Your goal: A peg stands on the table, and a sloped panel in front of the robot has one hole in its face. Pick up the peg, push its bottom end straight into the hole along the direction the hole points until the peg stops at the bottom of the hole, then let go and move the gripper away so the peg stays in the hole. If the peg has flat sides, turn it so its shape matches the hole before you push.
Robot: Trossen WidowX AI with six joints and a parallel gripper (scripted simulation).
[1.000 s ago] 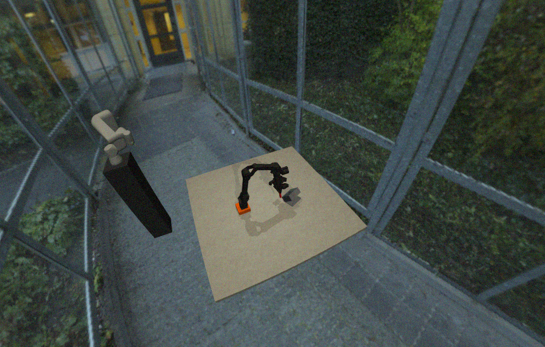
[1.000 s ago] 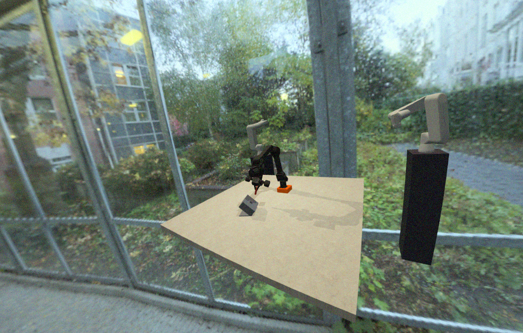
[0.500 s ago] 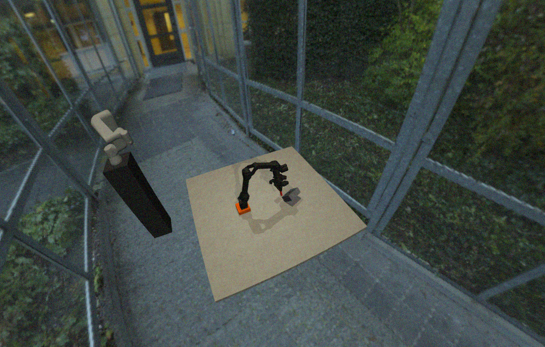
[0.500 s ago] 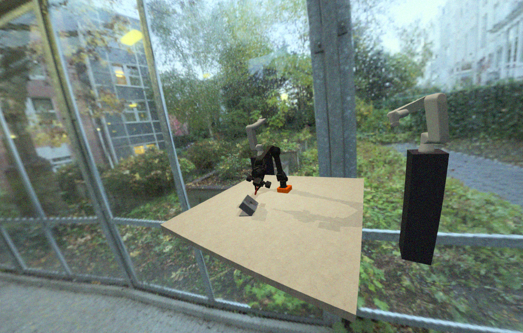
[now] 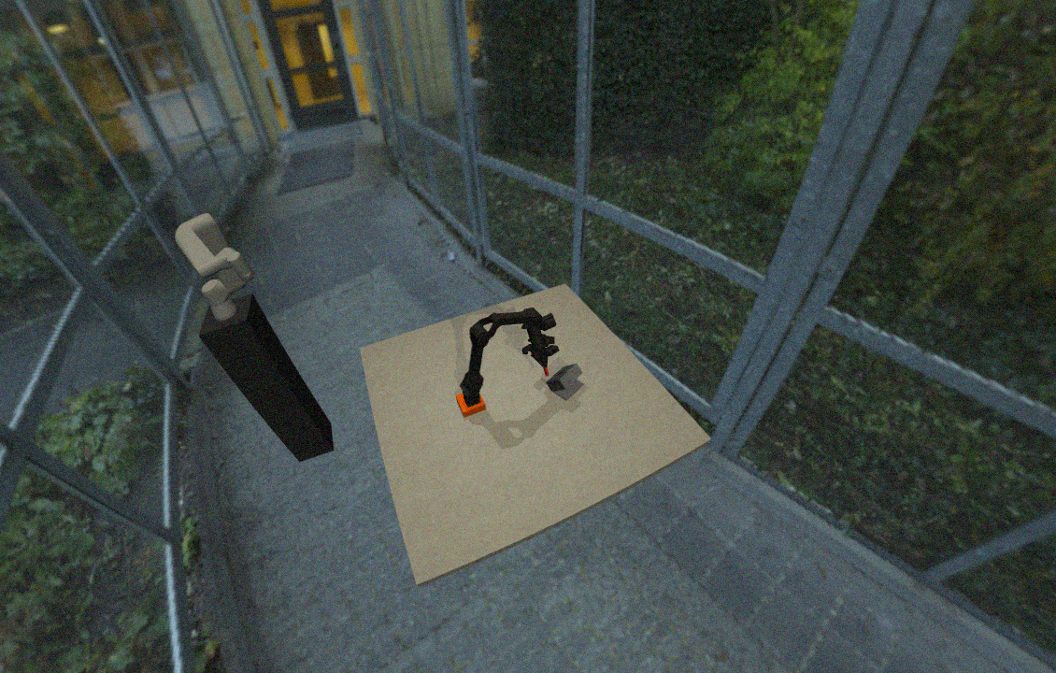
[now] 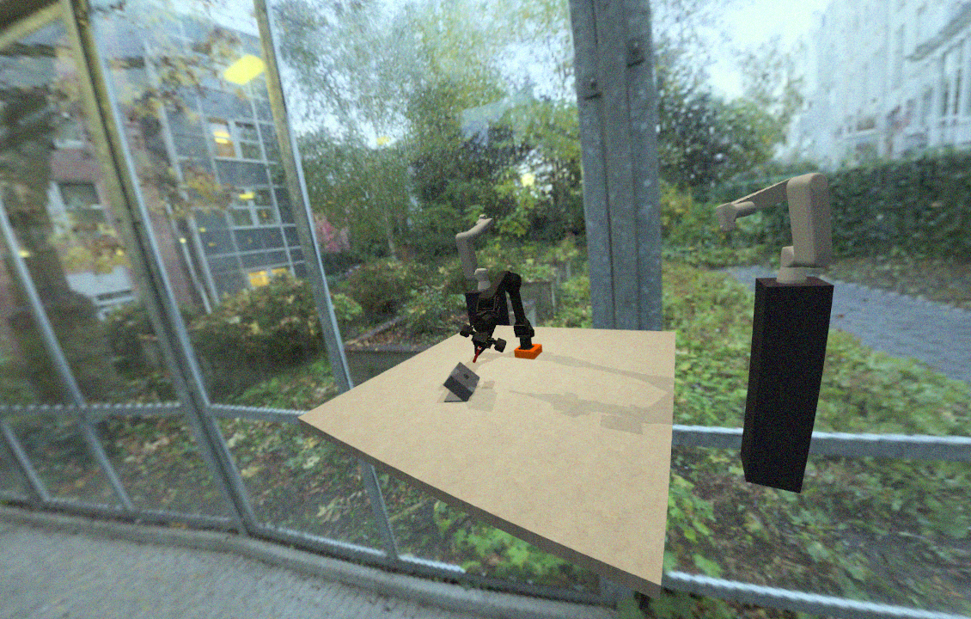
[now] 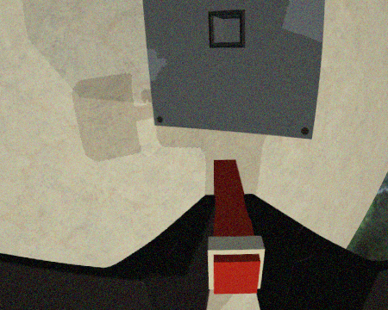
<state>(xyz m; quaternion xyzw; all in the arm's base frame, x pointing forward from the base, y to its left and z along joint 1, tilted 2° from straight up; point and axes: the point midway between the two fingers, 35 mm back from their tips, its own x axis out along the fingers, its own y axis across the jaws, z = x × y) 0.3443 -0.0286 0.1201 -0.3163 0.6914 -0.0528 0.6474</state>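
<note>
My gripper tip is now 90 mm short of the grey sloped panel, 30 mm to the left of it and 80 mm above it. The rest, counted from my gripper tip: red square peg: 10 mm to the left, 10 mm above.
</note>
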